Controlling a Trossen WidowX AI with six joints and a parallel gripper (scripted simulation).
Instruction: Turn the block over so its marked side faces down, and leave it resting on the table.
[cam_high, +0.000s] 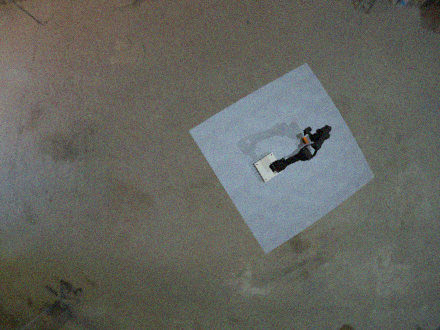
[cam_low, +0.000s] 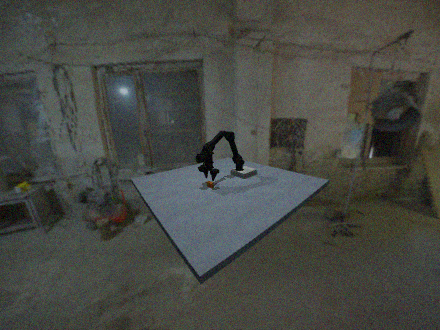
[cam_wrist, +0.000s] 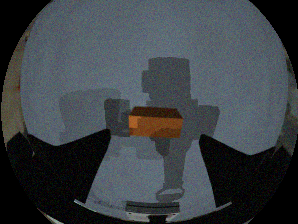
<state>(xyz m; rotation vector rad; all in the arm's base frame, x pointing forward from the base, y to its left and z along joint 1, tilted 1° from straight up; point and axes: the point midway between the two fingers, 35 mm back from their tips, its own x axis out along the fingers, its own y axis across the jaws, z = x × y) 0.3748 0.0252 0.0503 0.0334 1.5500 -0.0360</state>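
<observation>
Now: the orange block 4 cm below my gripper tip and 1 cm behind it.
</observation>
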